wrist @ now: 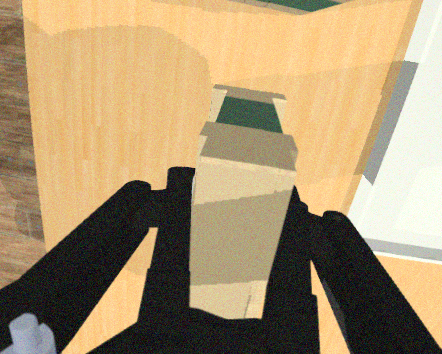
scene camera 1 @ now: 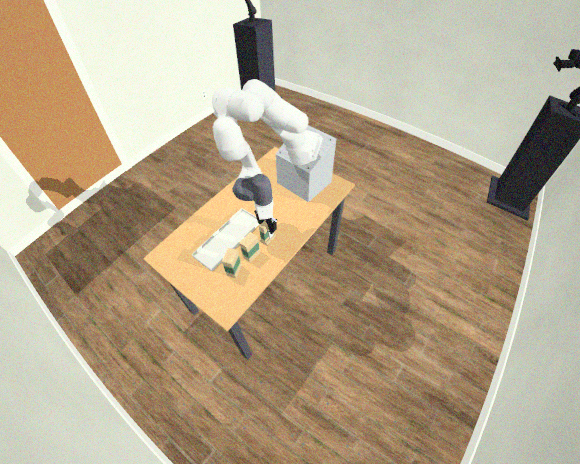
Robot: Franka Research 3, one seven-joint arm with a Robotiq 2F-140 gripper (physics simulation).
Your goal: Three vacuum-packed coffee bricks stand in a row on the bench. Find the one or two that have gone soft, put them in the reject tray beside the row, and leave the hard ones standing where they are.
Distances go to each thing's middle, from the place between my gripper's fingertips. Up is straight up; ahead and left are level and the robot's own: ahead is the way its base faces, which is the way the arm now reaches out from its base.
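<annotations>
The white reject tray (scene camera 1: 210, 254) is 20 mm below my hand, 120 mm ahead of it and 190 mm to the right of it.
</annotations>
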